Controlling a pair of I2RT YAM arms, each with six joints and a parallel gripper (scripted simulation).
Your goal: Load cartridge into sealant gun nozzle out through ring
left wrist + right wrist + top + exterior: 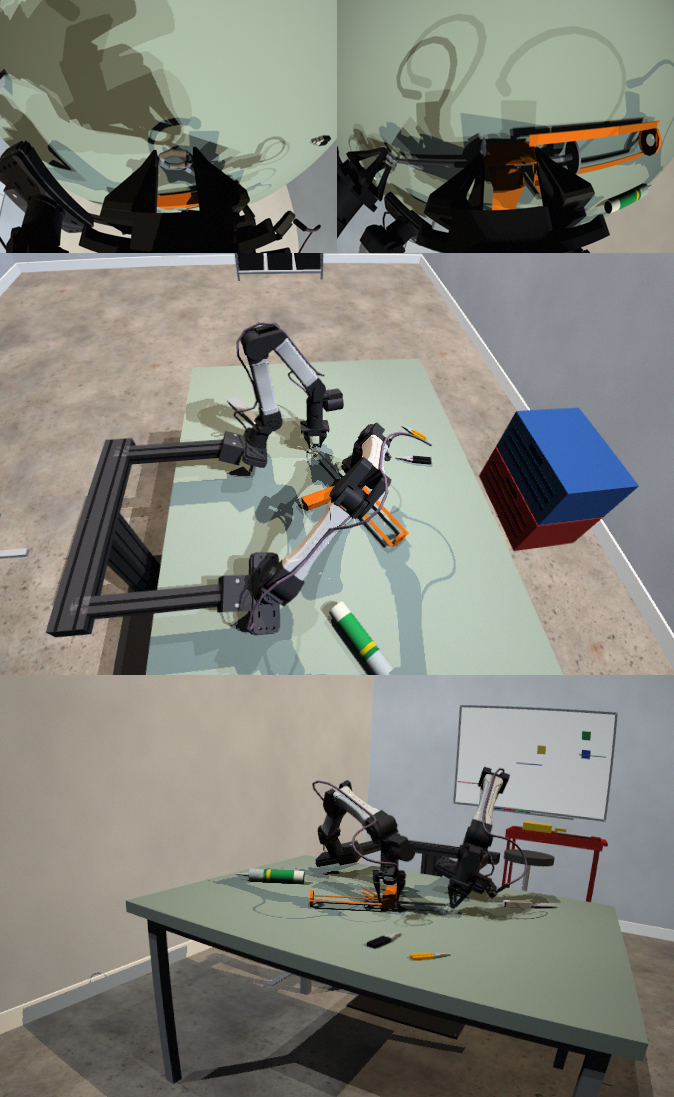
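Note:
The grey thumb plate lies 20 mm behind my right hand, 20 mm to the left of it and 10 mm below it. The rest, counted from my right hand: plunger rod: 50 mm behind, 60 mm to the left, 10 mm below; black-handled tool: 240 mm ahead, 100 mm to the left, 30 mm below; orange sealant gun: 40 mm behind, 40 mm to the right, 10 mm below.

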